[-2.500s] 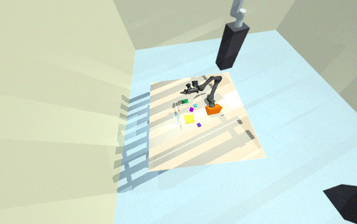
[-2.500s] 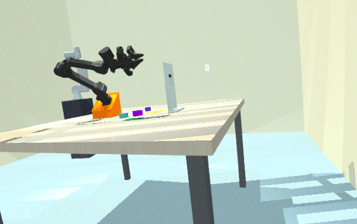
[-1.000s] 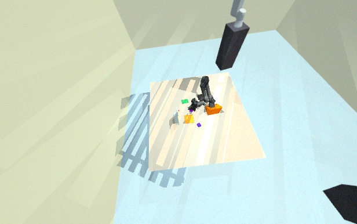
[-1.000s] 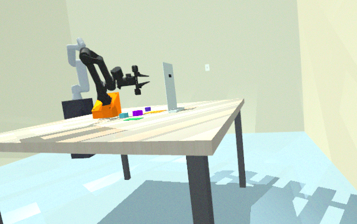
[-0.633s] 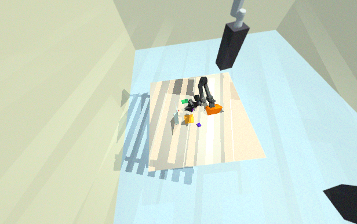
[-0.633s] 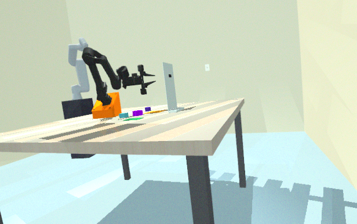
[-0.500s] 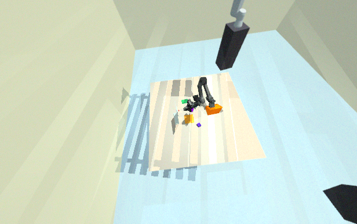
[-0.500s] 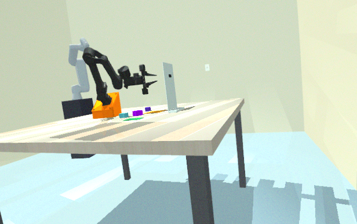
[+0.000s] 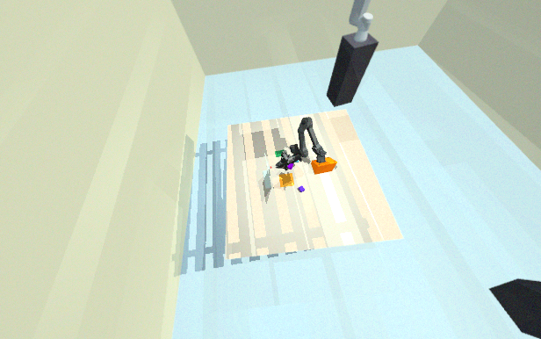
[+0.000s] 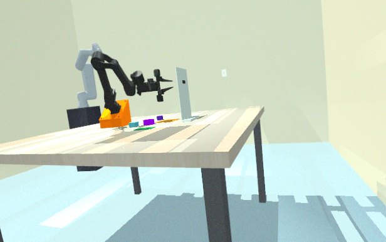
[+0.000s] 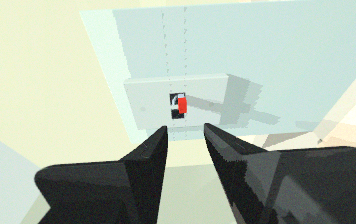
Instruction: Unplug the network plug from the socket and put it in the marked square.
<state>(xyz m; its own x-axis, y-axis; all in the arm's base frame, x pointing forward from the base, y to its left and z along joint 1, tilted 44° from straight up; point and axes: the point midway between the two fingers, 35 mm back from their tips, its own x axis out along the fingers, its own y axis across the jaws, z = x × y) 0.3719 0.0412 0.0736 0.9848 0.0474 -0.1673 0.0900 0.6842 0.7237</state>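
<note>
The flat yellow square lies 8 cm behind my gripper tip, 5 cm to the left of it and 22 cm below it. Round my gripper tip: pale upright panel 7 cm ahead, 8 cm below.
</note>
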